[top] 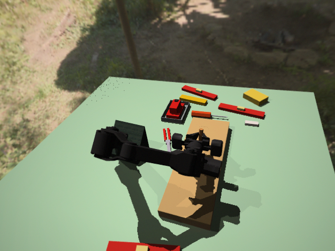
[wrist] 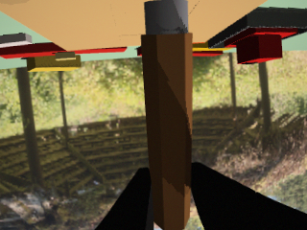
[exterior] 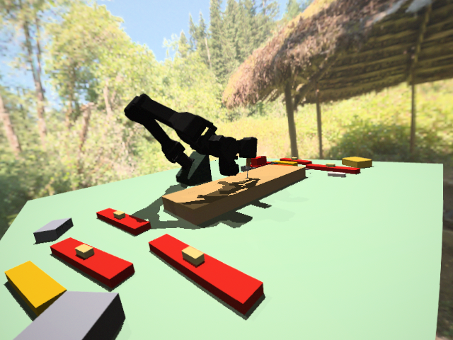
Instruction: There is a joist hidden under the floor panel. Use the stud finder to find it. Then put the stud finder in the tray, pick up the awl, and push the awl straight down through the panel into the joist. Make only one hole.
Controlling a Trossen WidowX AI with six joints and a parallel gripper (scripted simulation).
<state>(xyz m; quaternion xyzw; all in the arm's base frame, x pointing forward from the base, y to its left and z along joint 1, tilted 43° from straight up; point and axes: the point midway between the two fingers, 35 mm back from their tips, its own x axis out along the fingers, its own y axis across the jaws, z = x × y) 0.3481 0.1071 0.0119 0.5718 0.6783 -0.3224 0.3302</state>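
Now: the awl 5 cm below my gripper tip and 2 cm to the right of it. From my gripper tip the other things lie so: white block 29 cm to the left, 15 cm ahead, 13 cm below; then tray 25 cm to the left, 24 cm behind, 12 cm below; then red stud finder 26 cm to the left, 24 cm behind, 9 cm below.
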